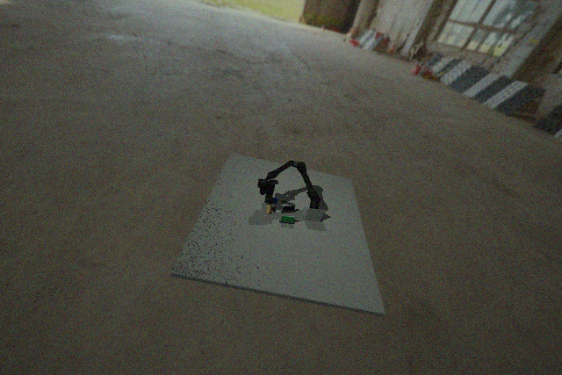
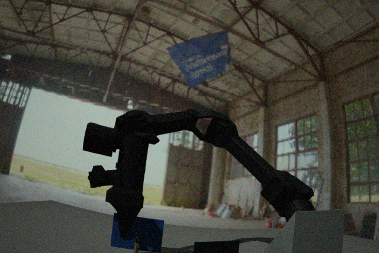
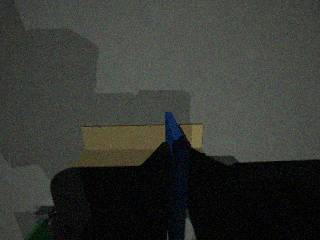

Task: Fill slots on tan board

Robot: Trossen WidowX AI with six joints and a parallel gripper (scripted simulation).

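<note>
Now: the blue board 30 mm behind my gripper tip. From my gripper tip the other things lie so: green board 170 mm behind, 150 mm to the left, 30 mm below; then tan board 30 mm behind, 20 mm to the left, 30 mm below; then dark flat piece 180 mm behind, 30 mm to the left, 30 mm below.
</note>
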